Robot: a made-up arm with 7 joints. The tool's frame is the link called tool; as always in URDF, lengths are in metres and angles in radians. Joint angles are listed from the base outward.
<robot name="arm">
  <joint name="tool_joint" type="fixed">
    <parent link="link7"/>
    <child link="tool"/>
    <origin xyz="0 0 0" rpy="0 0 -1.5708"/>
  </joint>
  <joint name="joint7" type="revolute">
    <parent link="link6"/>
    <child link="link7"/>
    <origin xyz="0 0 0" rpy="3.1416 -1.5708 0"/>
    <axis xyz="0 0 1"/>
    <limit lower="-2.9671" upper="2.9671"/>
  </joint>
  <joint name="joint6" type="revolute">
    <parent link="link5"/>
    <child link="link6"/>
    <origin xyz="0 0 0" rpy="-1.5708 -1.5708 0"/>
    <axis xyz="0 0 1"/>
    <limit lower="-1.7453" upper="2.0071"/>
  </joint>
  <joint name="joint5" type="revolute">
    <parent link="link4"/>
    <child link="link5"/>
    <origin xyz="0.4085 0.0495 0" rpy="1.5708 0 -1.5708"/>
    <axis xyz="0 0 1"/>
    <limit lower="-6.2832" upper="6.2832"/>
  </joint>
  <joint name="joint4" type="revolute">
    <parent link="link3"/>
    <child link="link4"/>
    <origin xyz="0 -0.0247 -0.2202" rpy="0 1.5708 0"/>
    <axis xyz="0 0 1"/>
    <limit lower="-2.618" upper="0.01"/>
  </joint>
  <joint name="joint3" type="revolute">
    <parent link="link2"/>
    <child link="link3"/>
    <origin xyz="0 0 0" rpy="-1.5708 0 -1.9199"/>
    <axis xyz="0 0 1"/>
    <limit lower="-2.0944" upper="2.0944"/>
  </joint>
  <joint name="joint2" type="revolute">
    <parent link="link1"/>
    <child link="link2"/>
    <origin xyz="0 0 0" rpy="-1.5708 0 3.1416"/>
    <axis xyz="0 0 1"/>
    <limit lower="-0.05" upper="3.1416"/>
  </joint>
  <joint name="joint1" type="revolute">
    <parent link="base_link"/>
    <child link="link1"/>
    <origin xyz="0 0 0" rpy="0 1.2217 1.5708"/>
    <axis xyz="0 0 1"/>
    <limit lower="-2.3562" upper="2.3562"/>
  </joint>
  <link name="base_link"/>
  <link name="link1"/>
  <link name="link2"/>
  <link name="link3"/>
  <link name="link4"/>
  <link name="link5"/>
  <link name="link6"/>
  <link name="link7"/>
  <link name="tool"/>
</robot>
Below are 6 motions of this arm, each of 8 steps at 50 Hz.
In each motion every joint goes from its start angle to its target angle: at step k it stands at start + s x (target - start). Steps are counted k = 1, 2, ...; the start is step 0. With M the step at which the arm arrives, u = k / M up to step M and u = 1 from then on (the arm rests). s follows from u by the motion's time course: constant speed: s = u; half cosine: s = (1 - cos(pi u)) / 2; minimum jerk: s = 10 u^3 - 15 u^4 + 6 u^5.
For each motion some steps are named. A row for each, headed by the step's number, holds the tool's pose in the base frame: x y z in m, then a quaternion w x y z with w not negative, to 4 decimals.
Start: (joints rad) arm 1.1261 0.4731 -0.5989 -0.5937 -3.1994 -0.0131 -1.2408
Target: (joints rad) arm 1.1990 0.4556 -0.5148 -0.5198 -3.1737 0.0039 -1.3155
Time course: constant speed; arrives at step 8
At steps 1, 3, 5, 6, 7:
1: -0.4688 0.0992 -0.3999 0.7091 0.2415 0.2077 0.6290
3: -0.4796 0.1003 -0.3881 0.7030 0.2537 0.2128 0.6294
5: -0.4903 0.1010 -0.3758 0.6966 0.2659 0.2181 0.6297
6: -0.4955 0.1012 -0.3695 0.6934 0.2720 0.2208 0.6297
7: -0.5007 0.1014 -0.3631 0.6901 0.2780 0.2235 0.6297

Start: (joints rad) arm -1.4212 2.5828 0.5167 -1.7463 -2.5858 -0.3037 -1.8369
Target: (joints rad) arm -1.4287 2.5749 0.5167 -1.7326 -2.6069 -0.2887 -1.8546
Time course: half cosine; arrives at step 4
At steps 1, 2, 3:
1: -0.2325 -0.1200 0.4009 0.1350 -0.1558 0.9521 0.2259
2: -0.2347 -0.1177 0.4013 0.1398 -0.1598 0.9510 0.2248
3: -0.2370 -0.1153 0.4018 0.1446 -0.1638 0.9499 0.2237

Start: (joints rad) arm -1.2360 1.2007 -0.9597 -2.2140 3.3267 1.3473 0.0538
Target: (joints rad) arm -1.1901 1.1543 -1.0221 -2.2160 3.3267 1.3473 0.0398
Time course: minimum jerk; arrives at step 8
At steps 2, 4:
2: 0.3029 -0.2269 0.0481 0.5754 -0.6265 0.3870 -0.3559
4: 0.3023 -0.2301 0.0332 0.5674 -0.6303 0.4020 -0.3452

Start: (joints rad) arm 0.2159 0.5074 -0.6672 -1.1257 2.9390 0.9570 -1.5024
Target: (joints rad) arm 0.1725 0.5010 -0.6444 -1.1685 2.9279 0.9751 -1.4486
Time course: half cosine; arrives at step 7
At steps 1, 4, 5, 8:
1: 0.1864 0.0300 -0.5448 0.7031 -0.6117 -0.3347 0.1395
4: 0.2077 0.0236 -0.5341 0.6866 -0.6292 -0.3393 0.1324
5: 0.2151 0.0213 -0.5301 0.6807 -0.6354 -0.3407 0.1296
8: 0.2221 0.0192 -0.5262 0.6751 -0.6412 -0.3420 0.1270

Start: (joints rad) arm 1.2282 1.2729 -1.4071 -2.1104 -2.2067 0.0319 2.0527
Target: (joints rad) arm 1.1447 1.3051 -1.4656 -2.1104 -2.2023 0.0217 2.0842
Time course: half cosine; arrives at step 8
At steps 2, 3, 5, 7, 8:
2: -0.3053 -0.1218 -0.2350 0.8158 -0.4644 -0.0269 -0.3437
3: -0.3056 -0.1200 -0.2355 0.8141 -0.4659 -0.0249 -0.3457
5: -0.3062 -0.1157 -0.2369 0.8104 -0.4691 -0.0200 -0.3504
7: -0.3066 -0.1125 -0.2379 0.8078 -0.4711 -0.0163 -0.3538
8: -0.3067 -0.1120 -0.2381 0.8075 -0.4714 -0.0158 -0.3543

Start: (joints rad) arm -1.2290 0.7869 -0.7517 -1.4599 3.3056 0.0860 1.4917
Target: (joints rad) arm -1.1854 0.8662 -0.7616 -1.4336 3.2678 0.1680 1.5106
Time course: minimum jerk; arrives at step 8
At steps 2, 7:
2: 0.4911 -0.1705 0.1002 0.1992 -0.6796 0.4622 0.5336
7: 0.5101 -0.1300 0.0841 0.2072 -0.6873 0.4382 0.5411

